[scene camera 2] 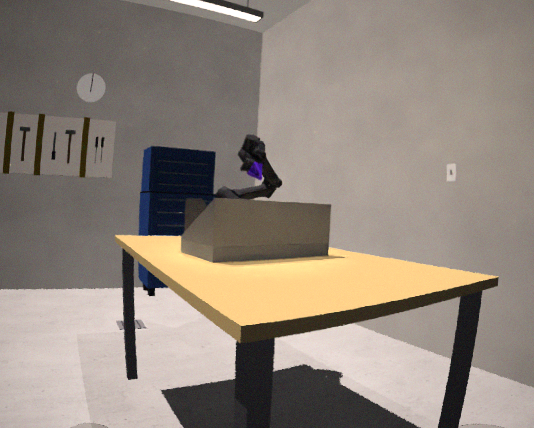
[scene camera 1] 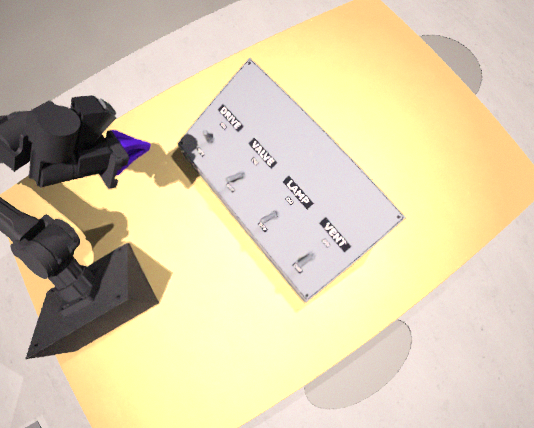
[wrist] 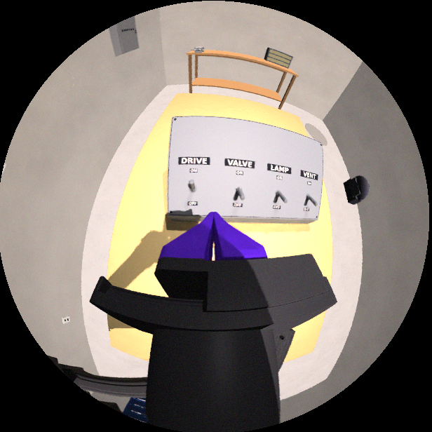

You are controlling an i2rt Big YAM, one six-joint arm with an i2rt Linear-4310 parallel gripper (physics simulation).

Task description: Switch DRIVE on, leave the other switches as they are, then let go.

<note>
In view: the gripper (scene camera 1: 149, 146) and a grey switch panel (scene camera 1: 326, 206).
The gripper shows as well in the wrist view (wrist: 213, 217). The grey switch panel shows as well in the wrist view (wrist: 221, 154).
</note>
